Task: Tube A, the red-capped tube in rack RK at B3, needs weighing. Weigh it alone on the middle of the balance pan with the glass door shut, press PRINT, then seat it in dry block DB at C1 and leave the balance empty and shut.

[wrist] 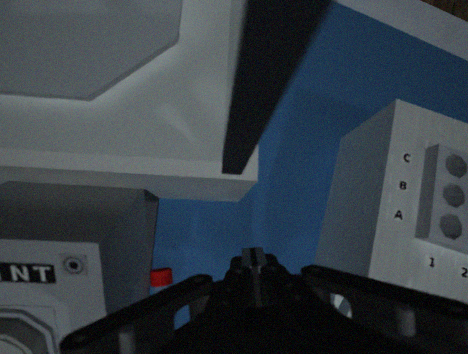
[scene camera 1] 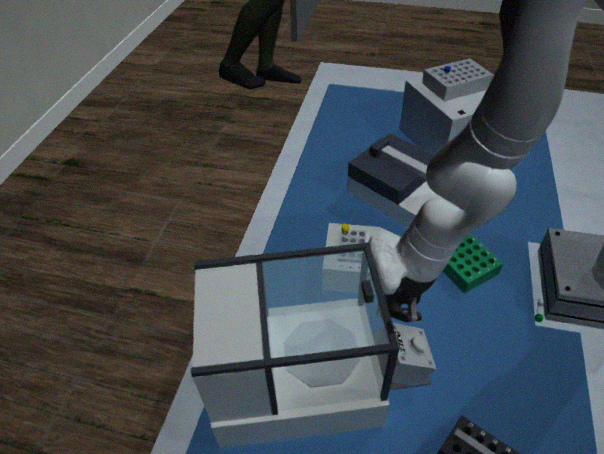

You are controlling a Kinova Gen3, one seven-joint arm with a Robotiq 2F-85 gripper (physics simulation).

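Places are measured from the arm's base along level axes (x back, y left, z down), in metres.
Where they show: gripper, fingertip midpoint: (wrist: 253, 262).
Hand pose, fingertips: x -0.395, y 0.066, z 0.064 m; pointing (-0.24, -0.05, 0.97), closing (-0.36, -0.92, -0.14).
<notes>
After its pixels a point has its place.
The red-capped tube (wrist: 161, 277) @(x -0.372, y 0.119, z 0.056 m) is beside the PRINT box in the wrist view, its body mostly hidden by a finger linkage; I cannot tell whether it stands or lies. My gripper (scene camera 1: 412, 317) (wrist: 253, 262) @(x -0.395, y 0.066, z 0.064 m) is shut and empty, just right of the tube in the wrist view and near the box's back edge in the scene view. The balance (scene camera 1: 227, 320) @(x -0.598, y 0.233, z -0.134 m) (wrist: 200, 165) @(x -0.430, y 0.111, z -0.006 m) has a bare pan (scene camera 1: 320, 350) (wrist: 90, 50); its door state is unclear. The PRINT box (scene camera 1: 407, 372) @(x -0.359, y 0.197, z 0.018 m) (wrist: 75, 292) @(x -0.372, y 0.138, z -0.004 m) has a round button (scene camera 1: 418, 343) @(x -0.345, y 0.159, z -0.002 m). A white block (scene camera 1: 342, 280) @(x -0.466, y 0.025, z 0.035 m) (wrist: 360, 190) @(x -0.452, y 0.025, z 0.027 m) has holes marked A–C.
A yellow-capped tube (scene camera 1: 345, 228) @(x -0.468, y -0.051, z -0.017 m) stands in the white block. A green rack (scene camera 1: 466, 285) @(x -0.249, y 0.004, z 0.048 m) is behind the gripper. A dark-lidded device (scene camera 1: 385, 172) @(x -0.399, y -0.219, z -0.011 m) and a grey rack with a blue cap (scene camera 1: 447, 69) @(x -0.274, y -0.464, z -0.112 m) are farther back. A green-capped tube (scene camera 1: 539, 317) @(x -0.127, y 0.050, z 0.060 m) is by the arm base. A dark rack (scene camera 1: 475, 441) @(x -0.268, y 0.290, z 0.021 m) is in front.
</notes>
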